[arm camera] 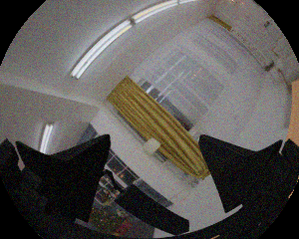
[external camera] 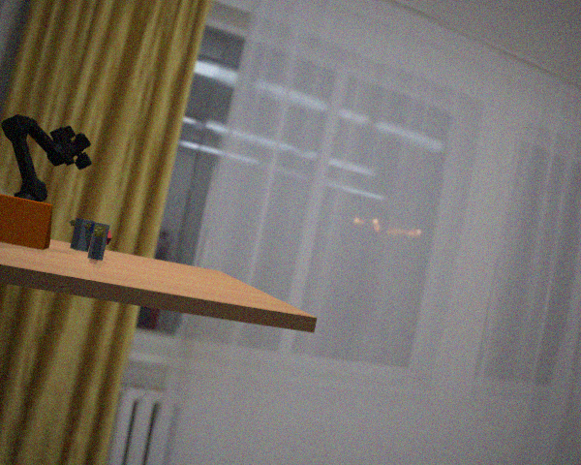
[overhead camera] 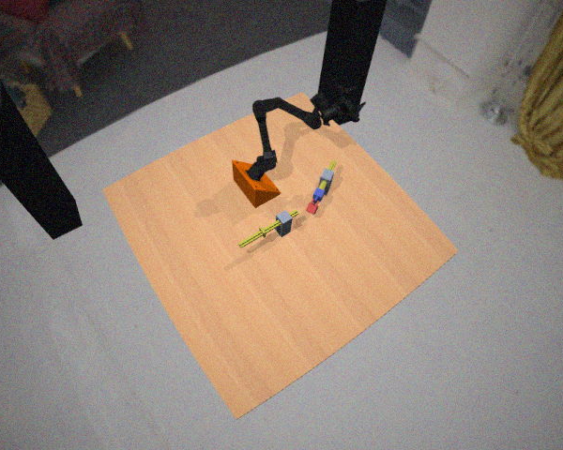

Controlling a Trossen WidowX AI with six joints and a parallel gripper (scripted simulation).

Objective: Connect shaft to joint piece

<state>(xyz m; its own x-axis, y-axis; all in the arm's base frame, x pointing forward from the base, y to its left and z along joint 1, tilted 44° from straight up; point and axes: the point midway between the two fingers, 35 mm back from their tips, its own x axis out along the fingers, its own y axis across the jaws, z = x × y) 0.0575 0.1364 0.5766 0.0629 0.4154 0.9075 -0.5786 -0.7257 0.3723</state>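
Now: the red square joint piece 230 mm ahead of my gripper tip, 360 mm to the right of it and 370 mm below it.
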